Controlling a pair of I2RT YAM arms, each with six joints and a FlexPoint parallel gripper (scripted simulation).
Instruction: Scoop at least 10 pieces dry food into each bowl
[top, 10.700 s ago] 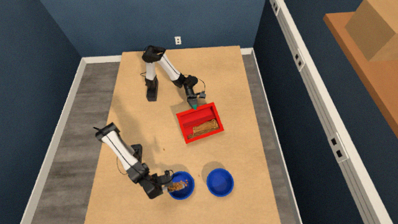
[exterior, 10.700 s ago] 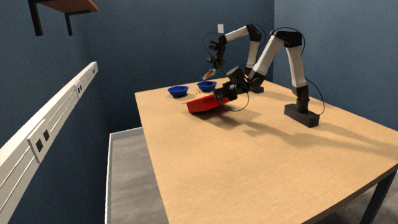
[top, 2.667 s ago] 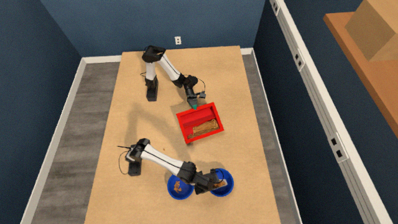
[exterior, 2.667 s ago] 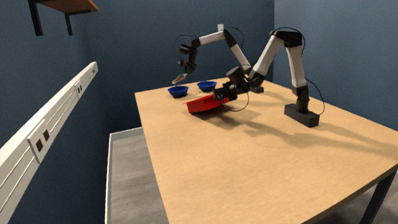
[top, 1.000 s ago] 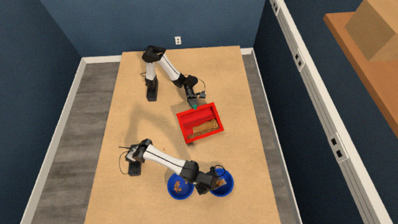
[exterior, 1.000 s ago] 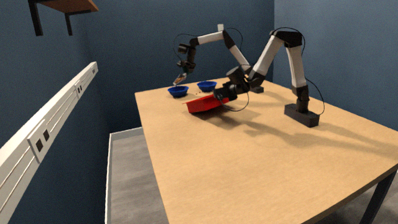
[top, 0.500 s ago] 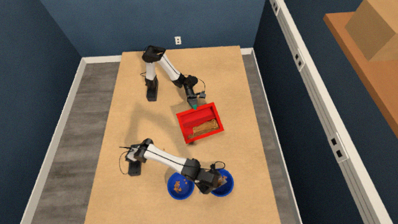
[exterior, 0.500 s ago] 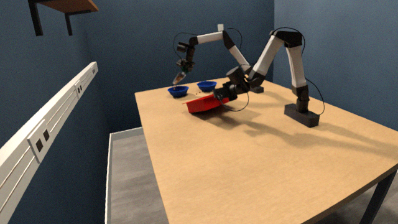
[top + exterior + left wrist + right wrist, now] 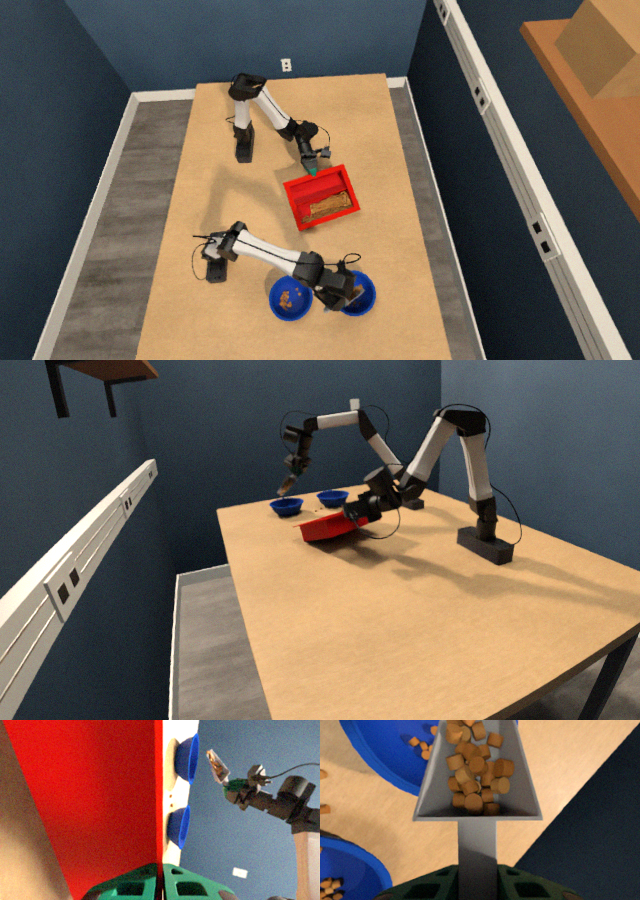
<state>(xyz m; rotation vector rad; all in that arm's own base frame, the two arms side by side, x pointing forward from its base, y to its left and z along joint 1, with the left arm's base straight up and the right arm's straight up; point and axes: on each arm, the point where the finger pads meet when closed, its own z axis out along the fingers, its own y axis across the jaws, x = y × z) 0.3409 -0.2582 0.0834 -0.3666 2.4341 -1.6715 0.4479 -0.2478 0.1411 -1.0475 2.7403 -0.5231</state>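
Observation:
Now: left hand 40 mm short of the red box, 80 mm to the left of it and 50 mm above it. From my left hand the other things lie so: grey scoop: 150 mm ahead, 490 mm to the right, 20 mm above.

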